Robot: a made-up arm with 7 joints. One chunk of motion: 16 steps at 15 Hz.
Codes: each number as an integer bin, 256 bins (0 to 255) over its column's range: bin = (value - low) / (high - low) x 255, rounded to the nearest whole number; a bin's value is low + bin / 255 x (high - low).
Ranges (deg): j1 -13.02..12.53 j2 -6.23..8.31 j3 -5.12..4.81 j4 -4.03..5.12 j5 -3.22..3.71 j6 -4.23..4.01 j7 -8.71..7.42
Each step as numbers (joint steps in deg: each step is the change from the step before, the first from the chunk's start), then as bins.
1 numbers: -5.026 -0.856 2.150 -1.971 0.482 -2.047 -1.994
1 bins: 80 94 187 57 136 68 106
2 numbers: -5.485 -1.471 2.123 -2.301 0.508 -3.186 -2.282
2 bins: 75 83 186 48 137 32 102
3 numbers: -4.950 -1.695 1.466 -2.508 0.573 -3.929 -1.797
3 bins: 81 80 169 42 140 9 109
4 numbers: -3.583 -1.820 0.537 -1.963 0.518 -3.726 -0.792
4 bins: 94 77 145 58 138 16 125
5 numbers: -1.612 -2.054 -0.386 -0.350 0.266 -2.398 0.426
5 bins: 114 73 122 103 128 57 144
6 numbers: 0.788 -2.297 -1.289 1.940 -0.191 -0.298 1.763
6 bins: 138 69 98 166 111 122 166
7 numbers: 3.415 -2.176 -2.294 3.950 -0.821 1.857 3.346
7 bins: 164 71 73 222 88 188 191
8 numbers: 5.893 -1.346 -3.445 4.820 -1.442 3.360 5.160
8 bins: 189 86 43 247 65 235 219
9 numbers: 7.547 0.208 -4.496 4.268 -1.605 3.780 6.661
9 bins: 205 113 16 231 59 248 243
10 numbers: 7.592 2.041 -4.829 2.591 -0.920 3.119 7.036
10 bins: 206 145 7 185 85 227 249
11 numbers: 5.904 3.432 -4.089 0.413 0.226 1.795 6.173
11 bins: 189 169 26 124 127 186 235
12 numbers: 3.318 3.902 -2.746 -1.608 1.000 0.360 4.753
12 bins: 163 178 61 67 155 142 213
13 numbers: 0.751 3.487 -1.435 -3.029 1.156 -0.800 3.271
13 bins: 137 170 95 28 161 106 189
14 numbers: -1.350 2.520 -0.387 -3.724 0.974 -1.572 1.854
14 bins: 116 153 122 9 154 82 167
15 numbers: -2.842 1.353 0.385 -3.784 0.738 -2.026 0.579
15 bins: 102 133 141 7 146 68 147
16 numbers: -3.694 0.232 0.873 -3.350 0.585 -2.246 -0.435
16 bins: 93 113 154 19 140 61 131
